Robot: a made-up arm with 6 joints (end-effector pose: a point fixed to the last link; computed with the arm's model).
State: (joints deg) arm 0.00 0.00 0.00 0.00 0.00 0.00
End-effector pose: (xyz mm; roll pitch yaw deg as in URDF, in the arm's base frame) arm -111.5 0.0 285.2 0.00 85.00 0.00
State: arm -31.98 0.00 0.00 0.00 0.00 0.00
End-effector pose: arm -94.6 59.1 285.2 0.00 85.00 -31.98
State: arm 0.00 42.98 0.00 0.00 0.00 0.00
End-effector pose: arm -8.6 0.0 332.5 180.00 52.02 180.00
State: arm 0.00 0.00 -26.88 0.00 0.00 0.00
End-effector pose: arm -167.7 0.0 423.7 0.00 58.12 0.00
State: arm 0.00 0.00 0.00 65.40 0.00 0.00
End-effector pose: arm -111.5 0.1 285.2 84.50 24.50 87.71
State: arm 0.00 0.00 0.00 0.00 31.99 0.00
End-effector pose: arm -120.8 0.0 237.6 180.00 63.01 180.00
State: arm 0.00 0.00 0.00 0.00 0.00 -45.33
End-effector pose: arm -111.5 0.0 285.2 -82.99 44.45 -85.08
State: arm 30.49 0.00 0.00 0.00 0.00 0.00
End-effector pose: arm -96.1 -56.6 285.2 0.00 85.00 30.49
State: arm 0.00 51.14 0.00 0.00 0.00 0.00
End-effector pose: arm 13.3 0.0 332.2 180.00 43.86 180.00
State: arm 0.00 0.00 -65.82 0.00 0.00 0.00
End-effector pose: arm -343.3 0.0 546.8 0.00 19.18 0.00
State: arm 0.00 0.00 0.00 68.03 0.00 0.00
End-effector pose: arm -111.5 0.1 285.2 84.61 21.88 87.99
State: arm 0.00 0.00 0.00 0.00 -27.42 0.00
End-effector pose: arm -124.8 0.0 324.7 0.00 57.58 0.00
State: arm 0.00 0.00 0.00 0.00 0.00 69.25
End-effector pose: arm -111.5 0.0 285.2 84.66 20.67 88.11
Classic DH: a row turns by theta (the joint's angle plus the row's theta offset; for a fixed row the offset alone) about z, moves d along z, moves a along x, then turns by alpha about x. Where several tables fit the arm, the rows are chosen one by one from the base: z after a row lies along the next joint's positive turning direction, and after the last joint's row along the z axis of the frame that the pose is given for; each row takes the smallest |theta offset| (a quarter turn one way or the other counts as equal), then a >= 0, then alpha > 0; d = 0 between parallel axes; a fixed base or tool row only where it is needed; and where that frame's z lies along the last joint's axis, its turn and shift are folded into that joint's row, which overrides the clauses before.
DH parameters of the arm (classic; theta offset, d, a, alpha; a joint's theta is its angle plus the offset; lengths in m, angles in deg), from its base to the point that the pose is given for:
joint 1: 0 0.1782 0 -90
joint 2: 7.78 0 -0.4335 0
joint 3: 77.22 0 -0.0205 90
joint 4: 0 0.2331 0 -90
joint 5: 0 0 0.0001 90
joint 6: 0 0.0879 0 0

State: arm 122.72 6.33 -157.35 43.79 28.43 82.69
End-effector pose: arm 354.0 -604.6 418.9 -34.64 35.31 -133.76
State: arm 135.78 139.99 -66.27 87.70 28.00 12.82
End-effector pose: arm -385.0 317.0 126.7 162.64 -29.64 -134.76
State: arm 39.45 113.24 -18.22 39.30 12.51 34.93
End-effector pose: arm 169.1 154.9 230.8 -172.74 -10.23 144.57
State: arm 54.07 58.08 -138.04 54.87 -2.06 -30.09
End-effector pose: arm -98.5 -140.1 895.5 3.14 2.79 78.85
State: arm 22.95 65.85 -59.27 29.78 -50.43 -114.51
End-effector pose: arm 168.8 35.0 665.4 -48.19 12.34 -86.53
